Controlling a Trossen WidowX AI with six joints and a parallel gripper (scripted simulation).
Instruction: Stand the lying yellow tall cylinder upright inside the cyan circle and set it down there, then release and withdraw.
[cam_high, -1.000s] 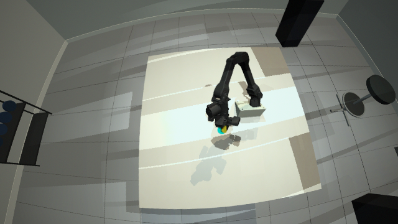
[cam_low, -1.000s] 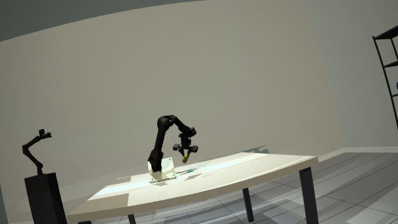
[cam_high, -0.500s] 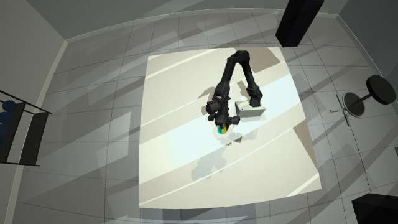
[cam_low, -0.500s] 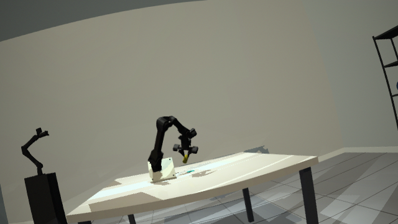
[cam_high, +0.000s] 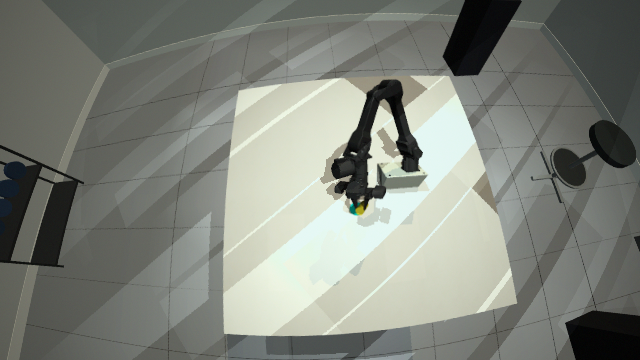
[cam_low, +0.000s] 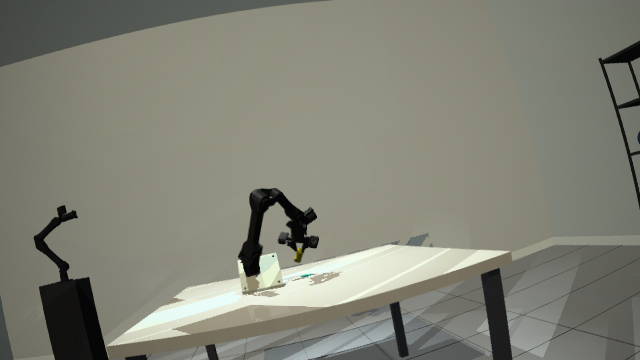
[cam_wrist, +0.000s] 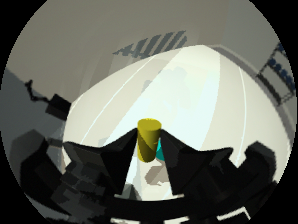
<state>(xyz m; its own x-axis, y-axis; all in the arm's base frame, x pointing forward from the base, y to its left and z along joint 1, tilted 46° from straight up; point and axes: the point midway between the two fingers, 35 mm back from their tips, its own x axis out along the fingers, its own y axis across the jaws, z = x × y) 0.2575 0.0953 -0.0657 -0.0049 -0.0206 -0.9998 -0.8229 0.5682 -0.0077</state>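
My gripper tip is now 120 mm above the cyan circle and 40 mm to the left of it. Also, from my gripper tip: yellow tall cylinder: 20 mm below, 10 mm to the right, 10 mm behind.
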